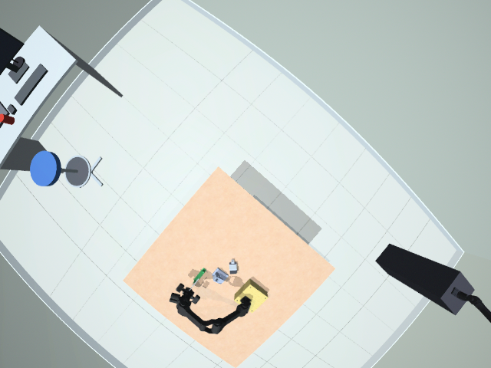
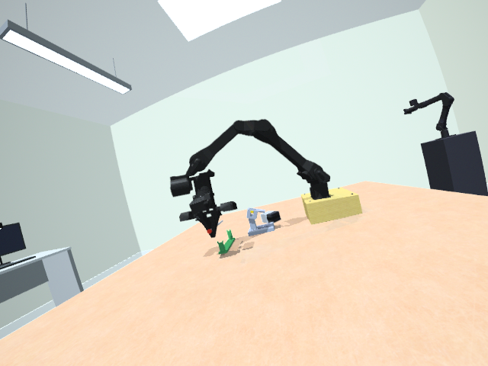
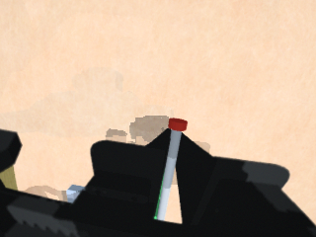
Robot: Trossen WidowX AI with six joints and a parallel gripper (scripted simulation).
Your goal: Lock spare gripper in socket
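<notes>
Now: the green stand 100 mm to the right of my gripper tip, 50 mm below it and 10 mm ahead of it. The rest, counted from my gripper tip: mount (220 mm to the right, 100 mm behind, 20 mm below); then spare gripper (360 mm to the right, 130 mm behind, 50 mm below).
</notes>
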